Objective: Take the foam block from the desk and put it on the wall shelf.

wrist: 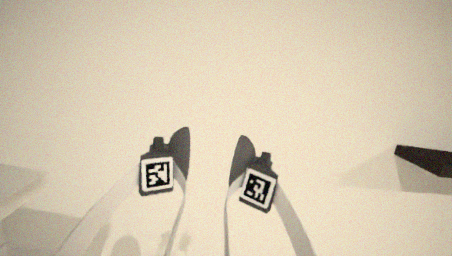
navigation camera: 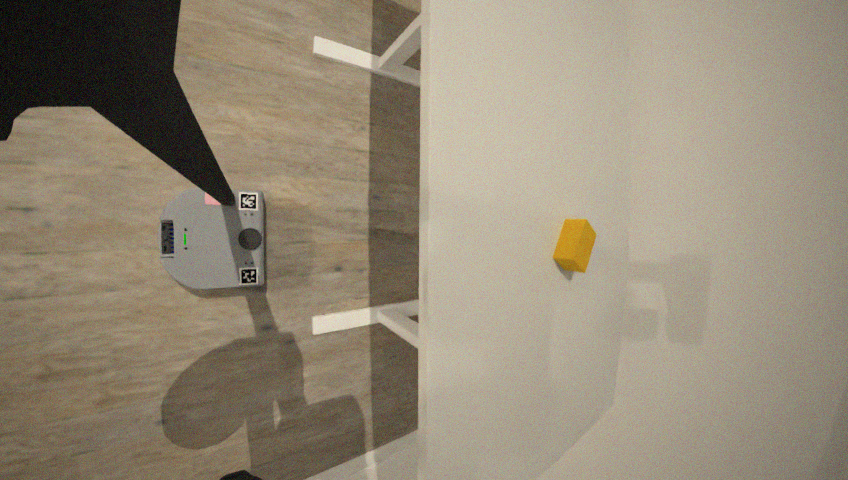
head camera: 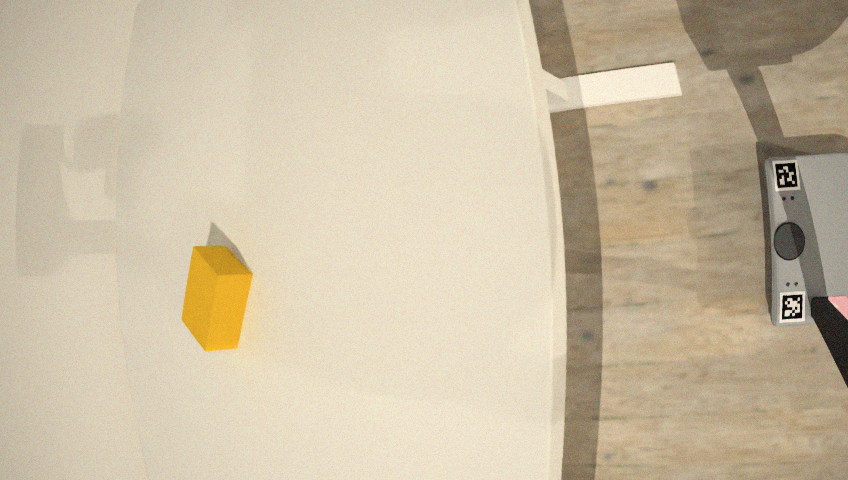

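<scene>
The yellow-orange foam block (head camera: 215,300) (navigation camera: 574,245) sits on the pale desk (head camera: 386,178) (navigation camera: 505,148), near its back edge by the wall. My gripper (wrist: 212,149) is open and empty, its two dark fingertips apart in front of a plain pale surface in the wrist view. The block does not show in the wrist view, and the gripper does not show in the head or navigation view. I cannot make out the wall shelf for certain; a dark, sharp-edged piece (wrist: 430,161) at the right of the wrist view is too partly seen to name.
My grey base (head camera: 827,237) (navigation camera: 205,240) stands on the wood floor in front of the desk. White desk feet (head camera: 630,85) (navigation camera: 345,321) (navigation camera: 342,52) stick out from under it. My dark mast (navigation camera: 142,95) crosses the navigation view. Shadows fall on the wall behind the desk.
</scene>
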